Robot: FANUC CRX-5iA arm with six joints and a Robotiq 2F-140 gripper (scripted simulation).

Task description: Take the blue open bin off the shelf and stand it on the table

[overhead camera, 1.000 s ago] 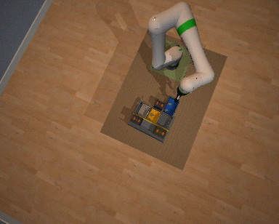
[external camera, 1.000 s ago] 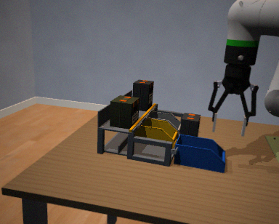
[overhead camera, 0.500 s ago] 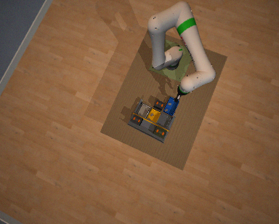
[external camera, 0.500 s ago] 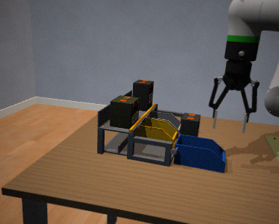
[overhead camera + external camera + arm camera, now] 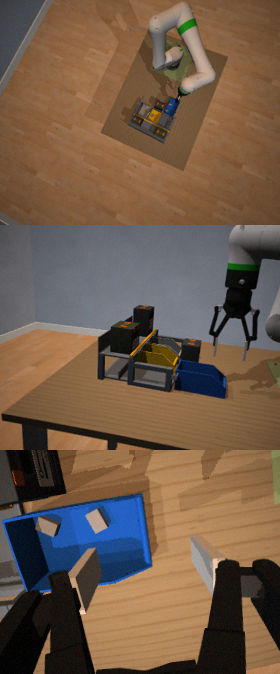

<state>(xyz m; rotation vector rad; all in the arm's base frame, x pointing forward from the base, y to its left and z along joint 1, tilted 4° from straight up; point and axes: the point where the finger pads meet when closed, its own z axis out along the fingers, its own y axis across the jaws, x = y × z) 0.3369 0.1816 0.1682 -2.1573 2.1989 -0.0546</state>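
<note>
My gripper is now 120 mm above the blue bin and 80 mm short of it. Round my hand: grey bin (260 mm ahead, 230 mm to the right, 110 mm below); yellow bin (270 mm ahead, 120 mm to the right, 110 mm below).
</note>
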